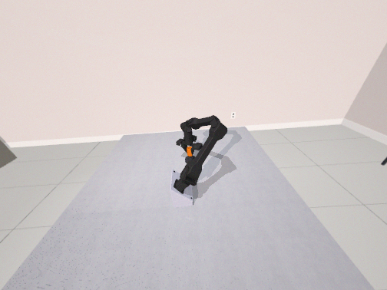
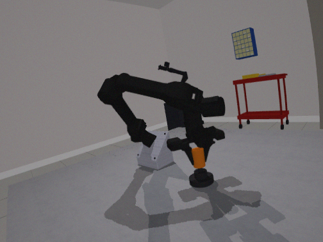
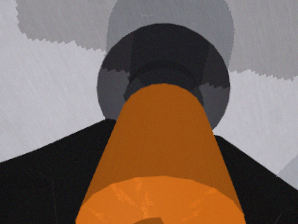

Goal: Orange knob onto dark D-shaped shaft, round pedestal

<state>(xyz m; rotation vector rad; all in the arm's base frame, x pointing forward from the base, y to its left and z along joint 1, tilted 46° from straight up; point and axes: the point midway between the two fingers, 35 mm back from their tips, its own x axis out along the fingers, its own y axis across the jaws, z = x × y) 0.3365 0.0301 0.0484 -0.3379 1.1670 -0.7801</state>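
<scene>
The orange knob is 2 cm above my gripper tip. Round my gripper tip: dark round pedestal 4 cm below.
</scene>
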